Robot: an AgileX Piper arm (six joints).
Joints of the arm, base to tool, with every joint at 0 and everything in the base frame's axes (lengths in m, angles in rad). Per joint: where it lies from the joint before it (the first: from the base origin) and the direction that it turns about. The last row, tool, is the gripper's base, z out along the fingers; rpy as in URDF.
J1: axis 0 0 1 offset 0 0 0.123
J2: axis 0 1 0 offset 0 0 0
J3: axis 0 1 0 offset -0.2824 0 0.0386
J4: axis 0.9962 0 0.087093 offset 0.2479 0 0.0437
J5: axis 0 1 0 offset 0 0 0
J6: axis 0.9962 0 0.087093 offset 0.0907 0 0.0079
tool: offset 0 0 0 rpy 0 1.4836 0
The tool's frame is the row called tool.
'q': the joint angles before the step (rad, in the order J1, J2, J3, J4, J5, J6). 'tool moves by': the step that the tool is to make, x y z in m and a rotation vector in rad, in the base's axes. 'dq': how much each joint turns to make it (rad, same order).
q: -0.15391 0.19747 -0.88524 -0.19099 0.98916 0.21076
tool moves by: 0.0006 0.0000 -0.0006 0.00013 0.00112 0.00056
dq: -0.00041 0.00005 0.00309 0.00087 -0.00212 -0.00040
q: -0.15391 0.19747 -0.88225 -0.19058 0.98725 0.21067
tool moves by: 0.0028 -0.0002 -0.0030 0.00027 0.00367 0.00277
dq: 0.00006 -0.00059 0.01580 0.00162 -0.01175 0.00007
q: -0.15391 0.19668 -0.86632 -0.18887 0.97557 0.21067
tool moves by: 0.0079 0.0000 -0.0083 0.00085 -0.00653 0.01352
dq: 0.00015 -0.00524 0.04856 0.00995 -0.05039 0.00066
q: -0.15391 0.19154 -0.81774 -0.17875 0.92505 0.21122
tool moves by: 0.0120 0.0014 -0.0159 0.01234 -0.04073 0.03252
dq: -0.00034 -0.02204 0.09431 0.03157 -0.11142 0.00533
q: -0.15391 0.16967 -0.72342 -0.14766 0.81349 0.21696
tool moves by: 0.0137 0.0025 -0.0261 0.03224 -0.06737 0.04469
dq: -0.00040 -0.04401 0.14248 0.05430 -0.16055 0.00813
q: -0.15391 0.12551 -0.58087 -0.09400 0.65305 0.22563
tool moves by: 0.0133 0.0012 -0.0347 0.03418 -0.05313 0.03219
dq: 0.00033 -0.05106 0.16772 0.04771 -0.16409 0.00520
